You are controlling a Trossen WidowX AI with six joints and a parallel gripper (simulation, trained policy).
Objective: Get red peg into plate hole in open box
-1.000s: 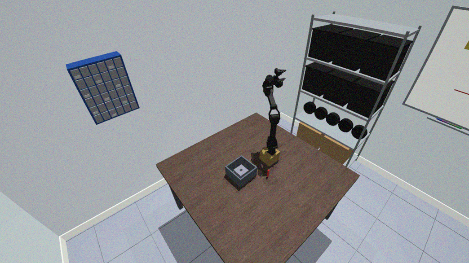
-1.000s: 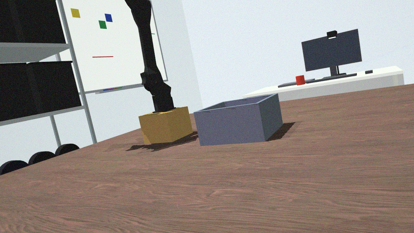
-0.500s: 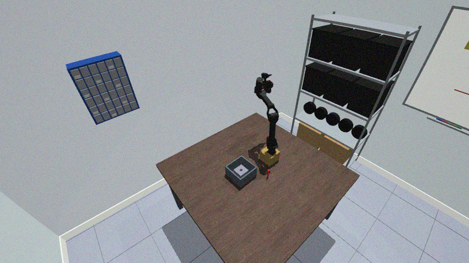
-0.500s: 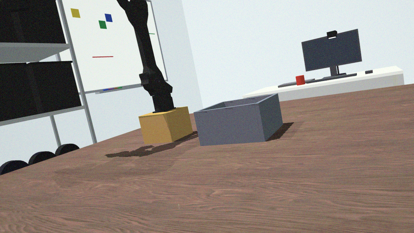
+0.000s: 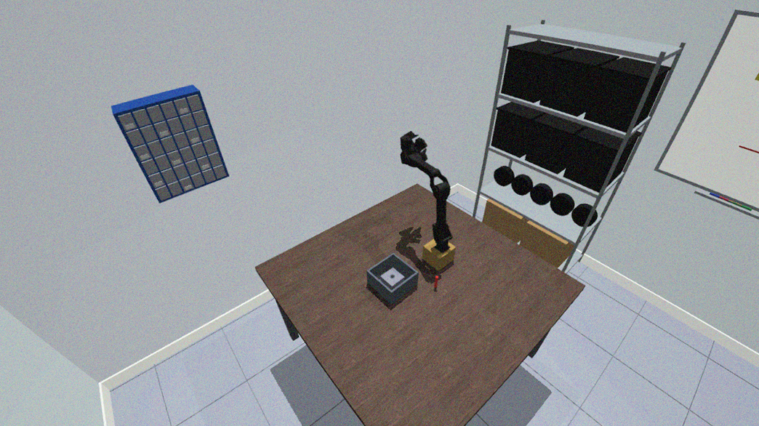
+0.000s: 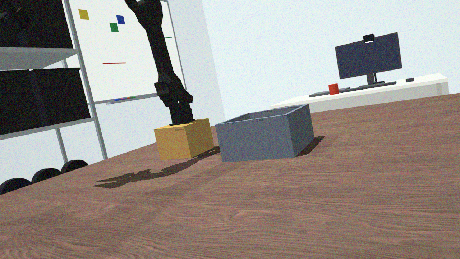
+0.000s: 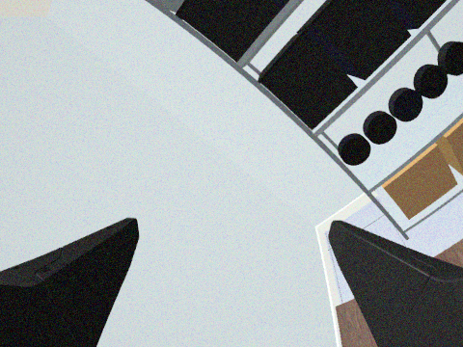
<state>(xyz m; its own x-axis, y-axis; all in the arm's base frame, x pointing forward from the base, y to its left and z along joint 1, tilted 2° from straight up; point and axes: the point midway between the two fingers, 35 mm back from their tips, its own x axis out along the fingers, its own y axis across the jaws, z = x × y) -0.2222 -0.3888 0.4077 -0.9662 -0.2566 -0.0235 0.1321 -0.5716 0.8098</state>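
Right now my gripper tip is 510 mm to the right of the red peg, 470 mm above it and 410 mm short of it. Also, from my gripper tip: plate (560 mm ahead, 460 mm below, 340 mm to the left); then grey box (560 mm ahead, 480 mm below, 340 mm to the left).
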